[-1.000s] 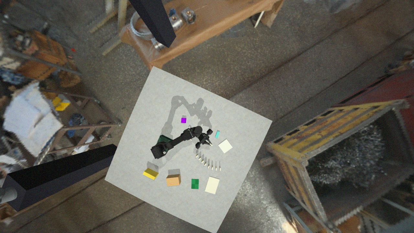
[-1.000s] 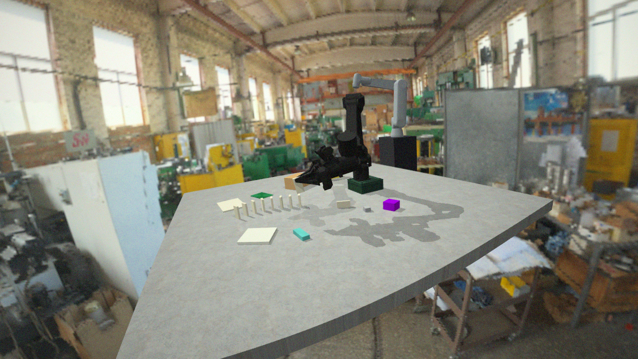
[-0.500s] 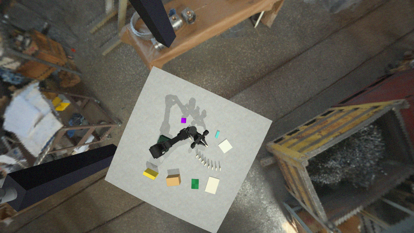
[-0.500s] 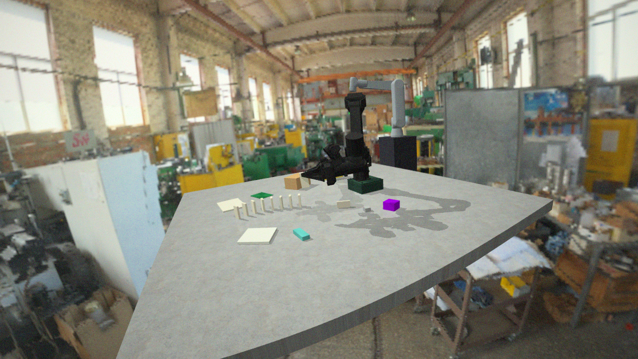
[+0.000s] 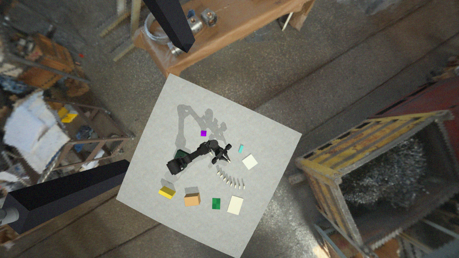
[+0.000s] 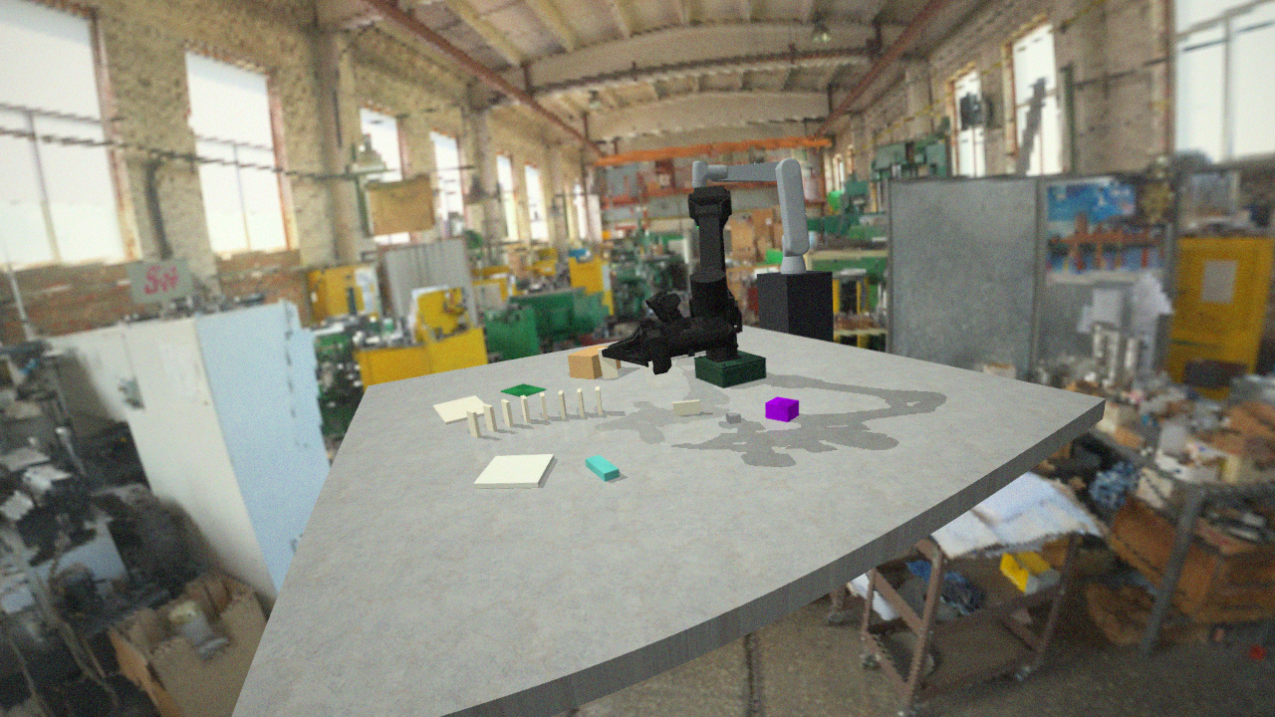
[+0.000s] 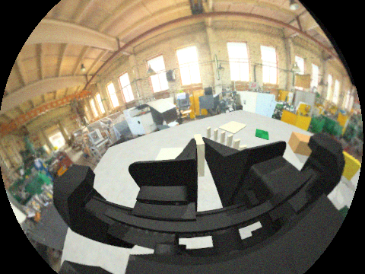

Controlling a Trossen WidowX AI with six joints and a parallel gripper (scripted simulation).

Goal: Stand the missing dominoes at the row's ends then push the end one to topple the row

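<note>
Right now the teal block is 4 cm ahead of my gripper tip, 11 cm to the left of it and 15 cm below it. The rest, counted from my gripper tip: white tile 17 cm ahead, 6 cm to the left, 15 cm below; then grey cube 22 cm behind, 3 cm to the left, 15 cm below; then purple cube 30 cm behind, 6 cm to the left, 14 cm below.
</note>
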